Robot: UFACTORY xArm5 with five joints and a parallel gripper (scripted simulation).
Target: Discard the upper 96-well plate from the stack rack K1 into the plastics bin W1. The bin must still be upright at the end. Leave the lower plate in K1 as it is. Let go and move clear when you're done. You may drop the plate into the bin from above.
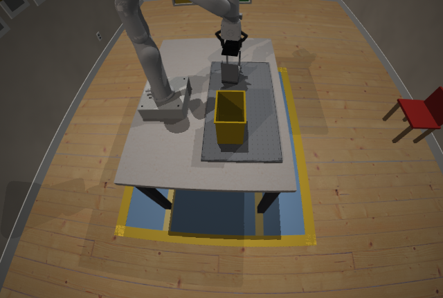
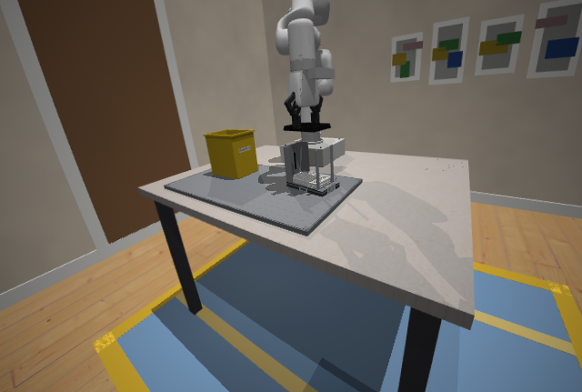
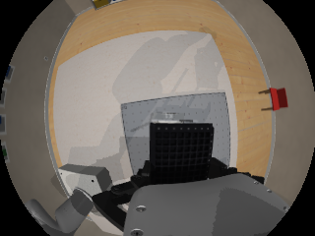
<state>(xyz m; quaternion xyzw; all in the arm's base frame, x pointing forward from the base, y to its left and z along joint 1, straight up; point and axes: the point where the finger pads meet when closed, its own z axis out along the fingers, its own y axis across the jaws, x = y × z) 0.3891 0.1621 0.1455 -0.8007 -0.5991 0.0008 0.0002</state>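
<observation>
Right now the yellow plastics bin W1 is 39 cm to the right of my hand, 13 cm below it and 5 cm behind it. Round my hand: white well plate: 19 cm below; dark 96-well plate: 1 cm below.
</observation>
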